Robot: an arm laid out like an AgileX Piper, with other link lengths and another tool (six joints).
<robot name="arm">
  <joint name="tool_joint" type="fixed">
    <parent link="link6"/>
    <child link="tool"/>
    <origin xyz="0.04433 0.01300 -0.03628" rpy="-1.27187 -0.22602 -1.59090"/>
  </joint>
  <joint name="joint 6" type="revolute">
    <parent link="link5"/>
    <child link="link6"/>
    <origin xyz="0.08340 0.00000 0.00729" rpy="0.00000 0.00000 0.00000"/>
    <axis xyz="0.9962 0 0.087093"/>
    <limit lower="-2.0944" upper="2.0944"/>
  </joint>
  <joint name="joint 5" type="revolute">
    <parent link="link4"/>
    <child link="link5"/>
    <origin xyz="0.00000 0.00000 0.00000" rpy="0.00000 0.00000 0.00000"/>
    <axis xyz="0 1 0"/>
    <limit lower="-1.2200" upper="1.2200"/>
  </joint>
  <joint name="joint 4" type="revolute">
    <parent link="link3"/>
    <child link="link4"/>
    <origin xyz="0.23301 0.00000 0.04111" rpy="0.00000 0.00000 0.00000"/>
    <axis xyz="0.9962 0 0.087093"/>
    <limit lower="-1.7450" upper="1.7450"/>
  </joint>
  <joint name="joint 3" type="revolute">
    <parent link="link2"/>
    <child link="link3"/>
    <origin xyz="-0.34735 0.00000 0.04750" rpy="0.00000 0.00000 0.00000"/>
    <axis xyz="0 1 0"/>
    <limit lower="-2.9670" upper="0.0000"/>
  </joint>
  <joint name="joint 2" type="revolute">
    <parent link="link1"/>
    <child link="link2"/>
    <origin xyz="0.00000 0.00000 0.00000" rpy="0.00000 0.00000 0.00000"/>
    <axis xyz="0 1 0"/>
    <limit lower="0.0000" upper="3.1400"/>
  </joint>
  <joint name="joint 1" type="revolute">
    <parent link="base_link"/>
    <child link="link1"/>
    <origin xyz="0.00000 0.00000 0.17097" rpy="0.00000 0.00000 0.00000"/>
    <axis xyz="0 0 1"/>
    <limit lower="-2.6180" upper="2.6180"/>
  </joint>
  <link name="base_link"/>
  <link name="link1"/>
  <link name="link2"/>
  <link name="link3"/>
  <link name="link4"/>
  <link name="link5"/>
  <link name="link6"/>
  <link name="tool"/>
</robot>
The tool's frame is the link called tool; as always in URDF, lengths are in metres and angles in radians.
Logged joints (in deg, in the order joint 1, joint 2, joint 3, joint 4, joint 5, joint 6), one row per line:
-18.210 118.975 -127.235 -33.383 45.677 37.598
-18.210 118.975 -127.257 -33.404 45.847 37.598
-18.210 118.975 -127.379 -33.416 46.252 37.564
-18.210 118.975 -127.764 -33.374 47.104 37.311
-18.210 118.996 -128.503 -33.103 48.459 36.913
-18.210 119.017 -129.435 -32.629 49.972 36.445
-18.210 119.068 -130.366 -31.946 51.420 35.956
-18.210 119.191 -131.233 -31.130 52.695 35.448
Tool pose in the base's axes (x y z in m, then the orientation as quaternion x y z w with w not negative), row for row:
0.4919 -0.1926 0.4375 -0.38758 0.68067 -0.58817 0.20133
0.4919 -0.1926 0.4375 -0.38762 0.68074 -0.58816 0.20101
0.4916 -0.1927 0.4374 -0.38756 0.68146 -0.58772 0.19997
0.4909 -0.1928 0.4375 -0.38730 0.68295 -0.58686 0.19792
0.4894 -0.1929 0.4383 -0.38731 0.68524 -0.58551 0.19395
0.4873 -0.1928 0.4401 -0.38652 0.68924 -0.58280 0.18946
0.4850 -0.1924 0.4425 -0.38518 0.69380 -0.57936 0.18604
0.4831 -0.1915 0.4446 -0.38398 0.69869 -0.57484 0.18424
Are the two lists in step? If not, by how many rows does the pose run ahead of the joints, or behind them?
The pose runs 1 row behind the joints: the pose in row i belongs to the joints in row i - 1.
